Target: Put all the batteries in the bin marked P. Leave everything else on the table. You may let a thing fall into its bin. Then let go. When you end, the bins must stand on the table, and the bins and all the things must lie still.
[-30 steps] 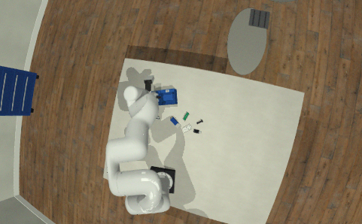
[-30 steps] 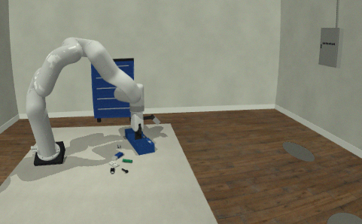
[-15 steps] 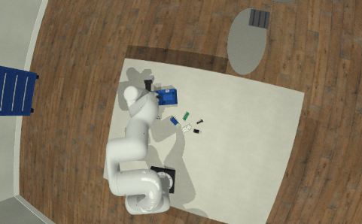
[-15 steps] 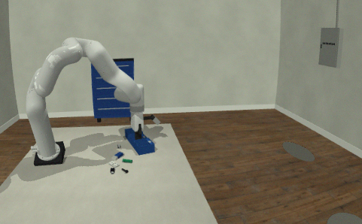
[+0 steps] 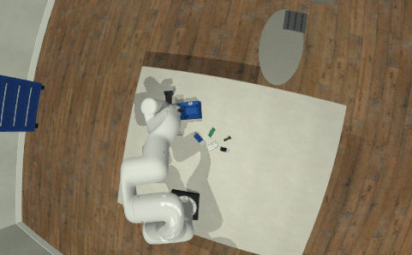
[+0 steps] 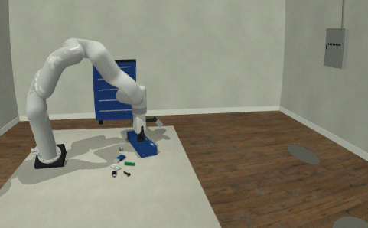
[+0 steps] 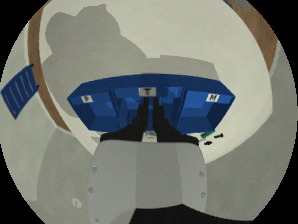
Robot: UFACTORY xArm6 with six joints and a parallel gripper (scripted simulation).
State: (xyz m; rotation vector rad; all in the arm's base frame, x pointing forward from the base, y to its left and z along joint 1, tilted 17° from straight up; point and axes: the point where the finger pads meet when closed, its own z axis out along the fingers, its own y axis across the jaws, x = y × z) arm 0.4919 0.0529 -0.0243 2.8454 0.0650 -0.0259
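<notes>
My hand is 10 mm above the blue bin. The rest, counted from my hand: green battery 180 mm to the right, 100 mm behind, 30 mm below; then grey piece 110 mm behind, 30 mm below, 10 mm to the right; then blue-and-white cylinder 140 mm behind, 130 mm to the right, 30 mm below.
</notes>
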